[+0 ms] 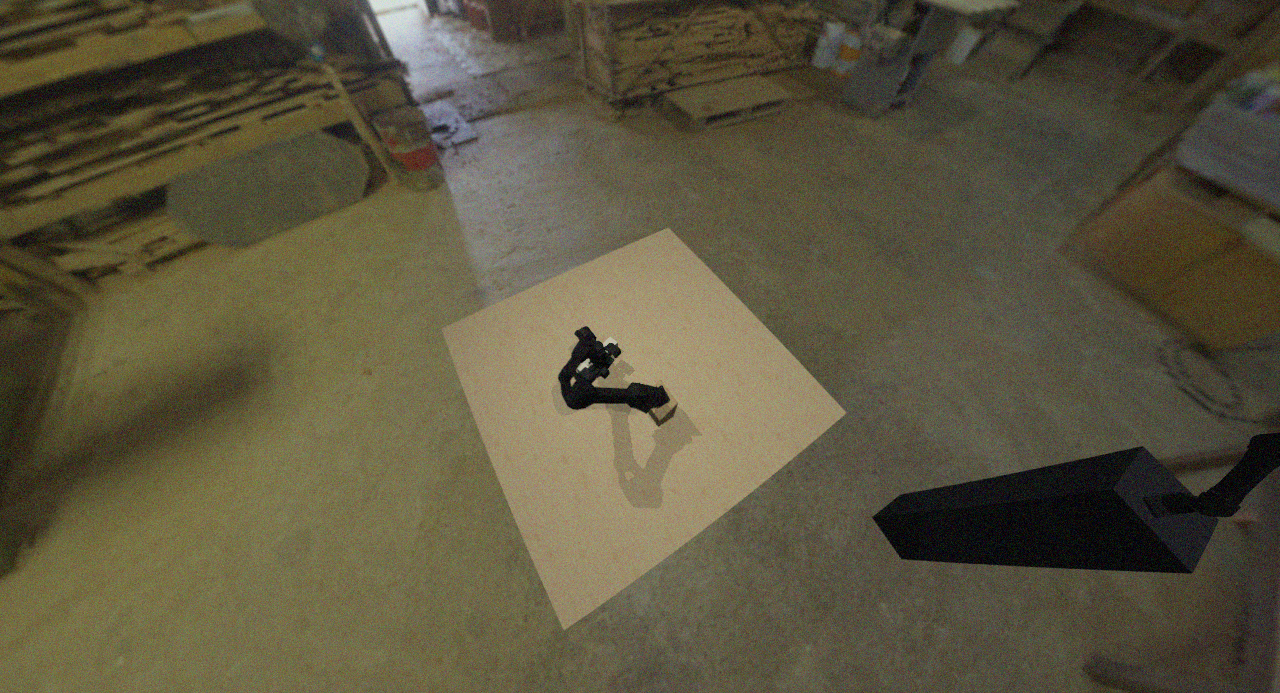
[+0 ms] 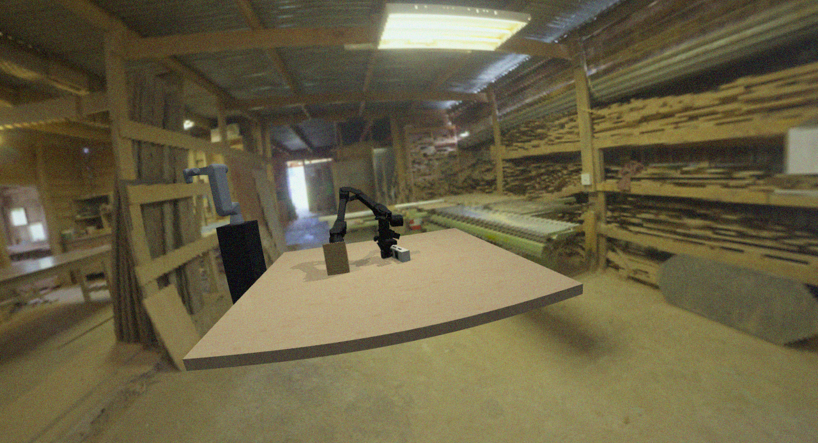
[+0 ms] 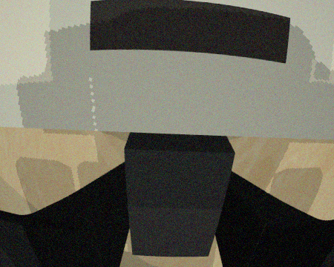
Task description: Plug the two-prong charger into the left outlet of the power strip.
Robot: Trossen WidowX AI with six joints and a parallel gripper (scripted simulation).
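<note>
Right now my gripper tip is 20 mm short of the black two-prong charger, 10 mm to the right of it and 10 mm below it.
</note>
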